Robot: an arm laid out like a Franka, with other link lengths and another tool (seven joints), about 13 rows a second.
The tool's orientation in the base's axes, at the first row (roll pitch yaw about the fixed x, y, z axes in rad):
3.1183 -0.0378 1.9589
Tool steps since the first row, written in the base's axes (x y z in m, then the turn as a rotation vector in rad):
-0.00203 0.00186 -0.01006 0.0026 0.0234 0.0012
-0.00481 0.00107 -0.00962 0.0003 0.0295 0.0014
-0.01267 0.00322 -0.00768 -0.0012 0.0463 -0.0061
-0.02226 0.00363 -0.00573 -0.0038 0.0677 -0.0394
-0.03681 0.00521 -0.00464 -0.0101 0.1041 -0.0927
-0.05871 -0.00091 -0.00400 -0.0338 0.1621 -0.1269
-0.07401 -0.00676 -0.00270 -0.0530 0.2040 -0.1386
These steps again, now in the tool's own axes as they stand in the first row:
0.00211 -0.00141 0.01012 0.0207 0.0113 -0.0002
0.00245 -0.00427 0.00962 0.0272 0.0114 -0.0001
0.00748 -0.01069 0.00772 0.0430 0.0162 0.0081
0.01156 -0.01937 0.00572 0.0626 0.0211 0.0423
0.01856 -0.03222 0.00460 0.0966 0.0278 0.0971
0.02121 -0.05479 0.00353 0.1579 0.0270 0.1336
0.02163 -0.07113 0.00186 0.2035 0.0247 0.1470

